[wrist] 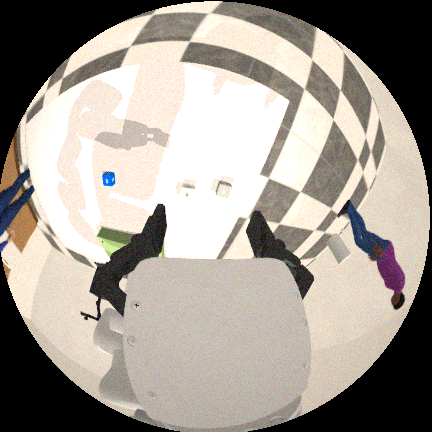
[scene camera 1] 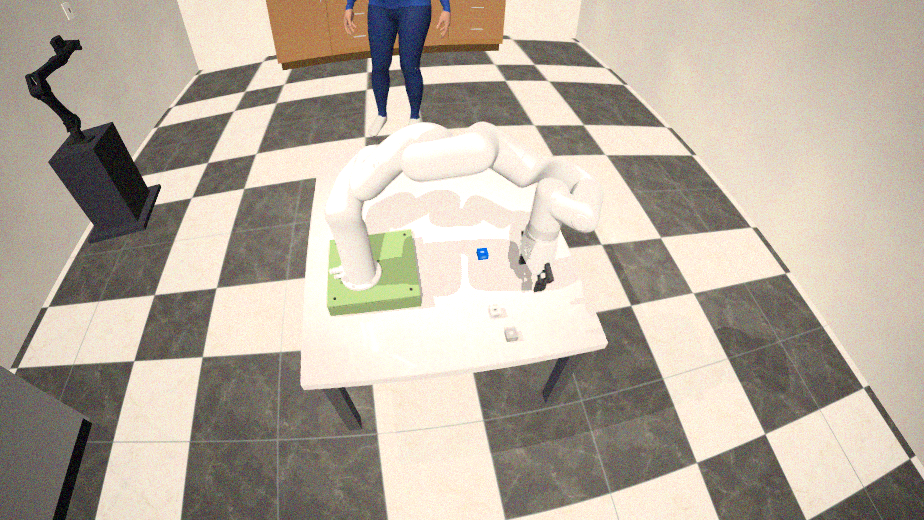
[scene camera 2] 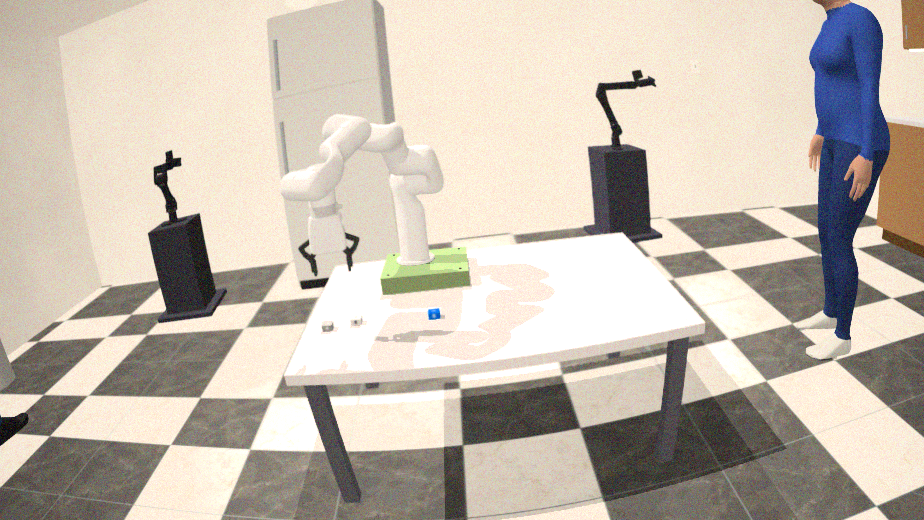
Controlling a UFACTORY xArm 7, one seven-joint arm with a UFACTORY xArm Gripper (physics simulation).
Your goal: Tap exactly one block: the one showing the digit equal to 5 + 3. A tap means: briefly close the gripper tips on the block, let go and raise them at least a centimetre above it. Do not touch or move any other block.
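A blue block (scene camera 1: 482, 253) (scene camera 2: 433, 314) (wrist: 108, 179) lies on the table, left of the fingers in the wrist view. A white block (scene camera 1: 495, 311) (scene camera 2: 356, 321) (wrist: 187, 190) and a light grey block (scene camera 1: 511, 334) (scene camera 2: 327, 326) (wrist: 224, 188) lie near each other with a gap between them. In the wrist view both show beyond the fingertips, within the width of the finger gap. The digits are too small or washed out to read. My gripper (scene camera 1: 530, 275) (scene camera 2: 332, 270) (wrist: 208, 217) is open and empty, pointing down, high above the table and apart from all blocks.
The white table (scene camera 1: 400, 349) (scene camera 2: 581, 291) carries the arm's green base (scene camera 1: 394, 258) (scene camera 2: 423, 281) (wrist: 119, 241). Shadows of the arm fall across the table top. A person in blue (scene camera 1: 398, 45) (scene camera 2: 847, 84) stands on the floor away from the table.
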